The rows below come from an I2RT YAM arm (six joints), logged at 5 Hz.
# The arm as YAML. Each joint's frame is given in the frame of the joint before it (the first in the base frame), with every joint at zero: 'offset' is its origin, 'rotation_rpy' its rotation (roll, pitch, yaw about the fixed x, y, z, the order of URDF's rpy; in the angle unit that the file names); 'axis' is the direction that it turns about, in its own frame. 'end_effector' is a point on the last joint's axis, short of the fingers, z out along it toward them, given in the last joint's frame.
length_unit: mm
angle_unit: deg
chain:
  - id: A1
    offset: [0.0, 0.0, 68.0]
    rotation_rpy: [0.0, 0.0, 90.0]
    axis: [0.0, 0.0, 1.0]
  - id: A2
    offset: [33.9, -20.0, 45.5]
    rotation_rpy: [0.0, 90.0, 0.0]
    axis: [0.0, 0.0, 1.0]
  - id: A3
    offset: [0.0, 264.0, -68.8]
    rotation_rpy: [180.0, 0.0, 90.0]
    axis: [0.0, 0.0, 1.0]
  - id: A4
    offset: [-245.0, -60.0, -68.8]
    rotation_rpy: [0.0, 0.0, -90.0]
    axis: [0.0, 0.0, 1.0]
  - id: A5
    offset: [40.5, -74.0, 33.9]
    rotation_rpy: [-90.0, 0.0, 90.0]
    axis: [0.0, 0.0, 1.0]
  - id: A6
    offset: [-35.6, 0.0, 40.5]
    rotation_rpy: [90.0, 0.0, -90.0]
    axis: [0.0, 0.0, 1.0]
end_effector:
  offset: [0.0, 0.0, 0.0]
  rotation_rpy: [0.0, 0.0, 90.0]
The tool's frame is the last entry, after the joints.
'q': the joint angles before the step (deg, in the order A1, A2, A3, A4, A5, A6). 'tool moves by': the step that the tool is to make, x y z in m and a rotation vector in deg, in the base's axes. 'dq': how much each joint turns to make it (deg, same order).
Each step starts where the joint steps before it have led.
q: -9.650 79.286 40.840 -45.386 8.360 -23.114
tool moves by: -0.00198 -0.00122 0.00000 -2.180 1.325 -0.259
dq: -0.020 0.022 0.001 -0.919 2.383 0.002
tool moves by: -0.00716 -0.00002 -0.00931 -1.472 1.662 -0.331
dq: -0.045 0.044 -2.318 0.940 1.748 0.152
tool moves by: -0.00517 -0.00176 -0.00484 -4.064 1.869 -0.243
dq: -0.002 0.065 -1.334 0.243 4.328 -0.003
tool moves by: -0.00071 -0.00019 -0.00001 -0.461 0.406 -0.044
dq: 0.001 0.000 -0.020 -0.309 0.524 0.024
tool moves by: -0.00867 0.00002 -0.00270 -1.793 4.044 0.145
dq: -0.001 0.000 -0.811 -2.817 2.448 -0.176
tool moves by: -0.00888 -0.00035 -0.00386 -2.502 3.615 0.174
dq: -0.019 -0.023 -1.289 -1.860 3.082 -0.042
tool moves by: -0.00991 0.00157 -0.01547 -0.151 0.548 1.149
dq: 0.020 0.003 -4.196 4.155 0.328 -1.203
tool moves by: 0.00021 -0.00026 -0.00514 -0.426 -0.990 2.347
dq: 0.001 -0.002 -1.398 3.450 0.394 -2.535
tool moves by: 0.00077 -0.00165 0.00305 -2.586 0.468 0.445
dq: -0.002 -0.242 0.480 -0.589 2.644 -0.373
